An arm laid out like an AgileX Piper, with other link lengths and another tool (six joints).
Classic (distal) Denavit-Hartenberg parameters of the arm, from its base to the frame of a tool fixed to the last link. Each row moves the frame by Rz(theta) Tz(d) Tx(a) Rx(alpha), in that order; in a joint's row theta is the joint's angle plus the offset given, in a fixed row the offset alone. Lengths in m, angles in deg.
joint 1: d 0.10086  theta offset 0  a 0  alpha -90
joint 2: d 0  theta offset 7.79  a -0.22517  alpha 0
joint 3: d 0  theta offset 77.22  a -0.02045  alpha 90
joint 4: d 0.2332  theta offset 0  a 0  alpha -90
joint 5: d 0  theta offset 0  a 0  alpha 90
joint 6: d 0.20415  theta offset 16  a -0.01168  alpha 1.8
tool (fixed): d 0.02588  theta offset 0  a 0  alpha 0
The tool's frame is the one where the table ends.
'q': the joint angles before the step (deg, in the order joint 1, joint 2, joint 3, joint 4, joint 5, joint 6). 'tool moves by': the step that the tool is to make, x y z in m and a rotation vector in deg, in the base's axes. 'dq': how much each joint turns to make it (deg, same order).
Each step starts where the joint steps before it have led.
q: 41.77 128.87 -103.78 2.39 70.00 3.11
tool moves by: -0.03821 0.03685 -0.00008 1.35 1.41 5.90
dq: 6.50 0.04 0.01 2.08 -0.01 -0.12
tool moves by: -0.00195 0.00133 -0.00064 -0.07 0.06 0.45
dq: 0.33 0.10 -0.01 0.00 0.01 -0.12
